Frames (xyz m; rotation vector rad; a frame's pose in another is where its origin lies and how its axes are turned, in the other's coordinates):
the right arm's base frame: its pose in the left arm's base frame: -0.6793 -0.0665 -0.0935 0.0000 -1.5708 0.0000
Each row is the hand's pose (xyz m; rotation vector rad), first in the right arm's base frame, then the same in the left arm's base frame.
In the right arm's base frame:
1: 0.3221 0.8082 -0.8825 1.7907 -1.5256 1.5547
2: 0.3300 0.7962 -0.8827 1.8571 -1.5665 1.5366
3: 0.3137 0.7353 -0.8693 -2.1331 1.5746 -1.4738
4: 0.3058 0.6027 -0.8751 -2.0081 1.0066 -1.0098
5: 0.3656 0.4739 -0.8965 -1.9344 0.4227 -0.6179
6: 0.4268 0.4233 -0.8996 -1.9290 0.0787 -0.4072
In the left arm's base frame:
1: 0.2032 0.7417 0.2286 -0.1579 1.3268 -2.2380
2: 0.2034 0.7297 0.2365 -0.2087 1.2712 -2.2096
3: 0.1900 0.6688 0.2202 -0.3874 0.8286 -2.1192
4: 0.1958 0.5362 0.2123 -0.6514 0.0895 -1.9692
5: 0.2172 0.4074 0.2721 -0.9411 -0.5740 -1.8245
6: 0.2203 0.3568 0.3333 -1.1436 -0.9214 -1.7556

